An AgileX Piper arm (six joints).
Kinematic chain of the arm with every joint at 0, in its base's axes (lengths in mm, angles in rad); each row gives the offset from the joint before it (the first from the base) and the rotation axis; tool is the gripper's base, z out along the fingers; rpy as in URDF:
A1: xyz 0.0 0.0 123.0 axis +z
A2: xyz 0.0 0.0 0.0 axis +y
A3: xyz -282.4 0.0 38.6 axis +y
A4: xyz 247.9 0.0 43.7 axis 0.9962 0 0.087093
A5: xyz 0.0 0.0 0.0 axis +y
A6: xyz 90.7 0.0 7.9 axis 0.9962 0 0.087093
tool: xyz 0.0 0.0 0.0 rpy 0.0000 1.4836 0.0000
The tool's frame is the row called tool.
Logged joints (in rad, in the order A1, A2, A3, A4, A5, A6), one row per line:
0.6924, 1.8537, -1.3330, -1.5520, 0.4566, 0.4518
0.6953, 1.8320, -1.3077, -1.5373, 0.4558, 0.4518
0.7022, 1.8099, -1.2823, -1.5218, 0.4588, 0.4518
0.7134, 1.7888, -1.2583, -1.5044, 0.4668, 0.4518
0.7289, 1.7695, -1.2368, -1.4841, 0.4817, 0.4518
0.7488, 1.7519, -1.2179, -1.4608, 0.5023, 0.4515
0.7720, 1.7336, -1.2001, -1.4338, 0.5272, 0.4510
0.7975, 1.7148, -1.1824, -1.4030, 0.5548, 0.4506
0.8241, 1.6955, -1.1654, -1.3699, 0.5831, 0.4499
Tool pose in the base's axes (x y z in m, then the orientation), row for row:
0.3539, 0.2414, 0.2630, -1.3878, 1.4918, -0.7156
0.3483, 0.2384, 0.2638, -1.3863, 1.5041, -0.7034
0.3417, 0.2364, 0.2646, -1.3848, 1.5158, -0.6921
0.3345, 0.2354, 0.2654, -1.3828, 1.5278, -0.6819
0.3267, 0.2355, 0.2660, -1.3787, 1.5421, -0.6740
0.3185, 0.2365, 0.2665, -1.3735, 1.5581, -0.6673
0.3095, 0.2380, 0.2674, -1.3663, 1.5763, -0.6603
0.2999, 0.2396, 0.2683, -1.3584, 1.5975, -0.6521
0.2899, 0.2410, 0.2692, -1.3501, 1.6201, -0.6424
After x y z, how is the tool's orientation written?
As a rotation vector, in radians.
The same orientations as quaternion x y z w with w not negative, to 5 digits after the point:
-0.56671, 0.60918, -0.29222, 0.47154
-0.56570, 0.61377, -0.28703, 0.46997
-0.56470, 0.61812, -0.28223, 0.46840
-0.56345, 0.62253, -0.27785, 0.46667
-0.56122, 0.62773, -0.27436, 0.46444
-0.55844, 0.63349, -0.27131, 0.46177
-0.55480, 0.64008, -0.26812, 0.45892
-0.55072, 0.64765, -0.26437, 0.45537
-0.54642, 0.65569, -0.25999, 0.45155

